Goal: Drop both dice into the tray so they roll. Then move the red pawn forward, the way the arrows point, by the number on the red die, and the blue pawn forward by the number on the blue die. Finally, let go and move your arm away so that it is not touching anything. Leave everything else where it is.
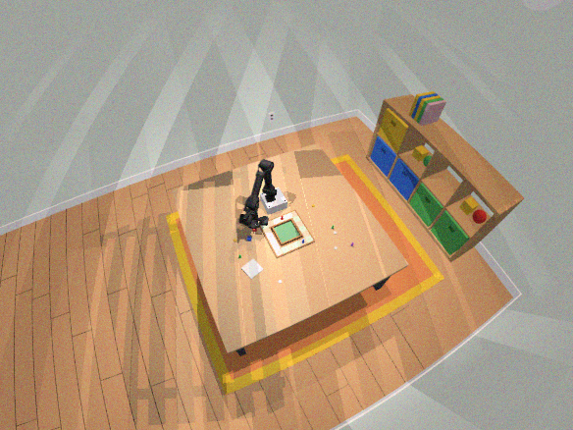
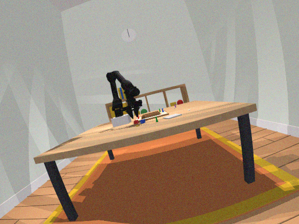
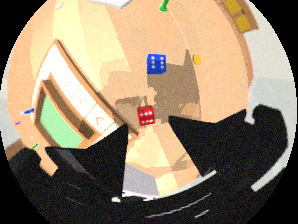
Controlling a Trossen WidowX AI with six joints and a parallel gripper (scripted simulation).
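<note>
Now: gripper tip 30 mm above the red die. Round my gripper tip: green-floored tray 100 mm ahead, 190 mm to the left, 40 mm below; then blue die 60 mm ahead, 60 mm to the right, 30 mm below; then red pawn 10 mm behind, 200 mm to the left, 20 mm below.
</note>
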